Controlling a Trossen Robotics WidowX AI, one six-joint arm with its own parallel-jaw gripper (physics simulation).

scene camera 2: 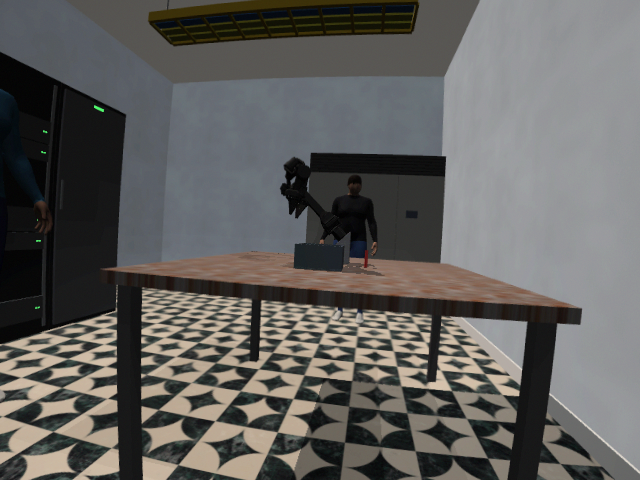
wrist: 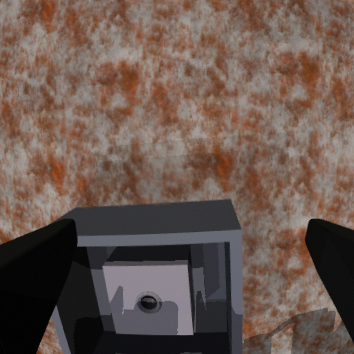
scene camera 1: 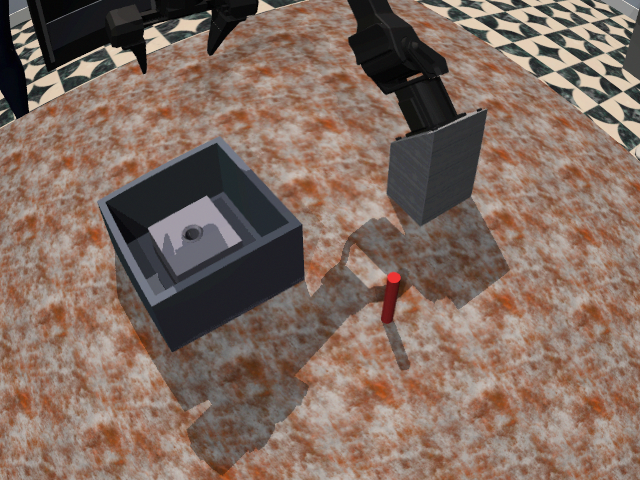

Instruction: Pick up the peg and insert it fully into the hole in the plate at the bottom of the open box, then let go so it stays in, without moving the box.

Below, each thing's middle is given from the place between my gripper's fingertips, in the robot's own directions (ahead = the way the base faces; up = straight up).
I see my gripper 80 mm short of the dark grey box [scene camera 1: 271, 261], 130 mm to the right of it and 170 mm above it.
